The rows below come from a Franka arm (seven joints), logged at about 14 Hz.
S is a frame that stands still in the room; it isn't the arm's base.
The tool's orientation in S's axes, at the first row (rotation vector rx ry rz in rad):
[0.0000, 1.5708, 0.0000]
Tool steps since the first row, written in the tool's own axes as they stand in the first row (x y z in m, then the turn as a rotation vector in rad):
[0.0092, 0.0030, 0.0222, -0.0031, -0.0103, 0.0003]
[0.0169, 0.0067, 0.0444, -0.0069, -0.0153, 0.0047]
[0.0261, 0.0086, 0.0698, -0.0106, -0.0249, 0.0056]
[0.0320, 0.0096, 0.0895, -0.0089, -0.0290, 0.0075]
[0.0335, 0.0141, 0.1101, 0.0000, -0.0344, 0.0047]
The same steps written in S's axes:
[0.0222, 0.0030, -0.0092, 0.0003, -0.0103, 0.0031]
[0.0444, 0.0067, -0.0169, 0.0047, -0.0153, 0.0069]
[0.0698, 0.0086, -0.0261, 0.0056, -0.0249, 0.0106]
[0.0895, 0.0096, -0.0320, 0.0075, -0.0290, 0.0089]
[0.1101, 0.0141, -0.0335, 0.0047, -0.0344, 0.0000]

